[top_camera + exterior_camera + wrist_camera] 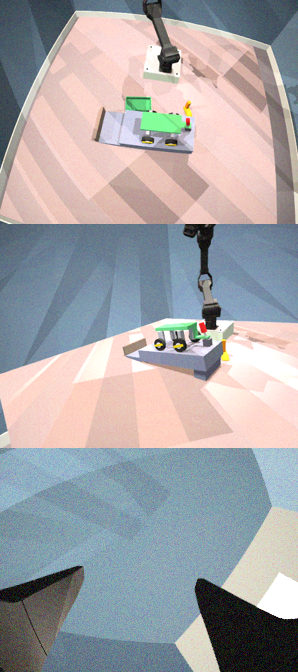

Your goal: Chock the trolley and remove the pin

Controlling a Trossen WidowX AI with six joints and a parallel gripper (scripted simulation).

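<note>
The chock is 60 cm below my gripper tip, 15 cm to the left of it and 9 cm ahead of it. Round my gripper tip: trolley (51 cm below, 22 cm ahead, 2 cm to the left); red-headed stop pin (49 cm below, 20 cm ahead, 12 cm to the left); pale blue ramp (57 cm below, 22 cm ahead, 2 cm to the left).
</note>
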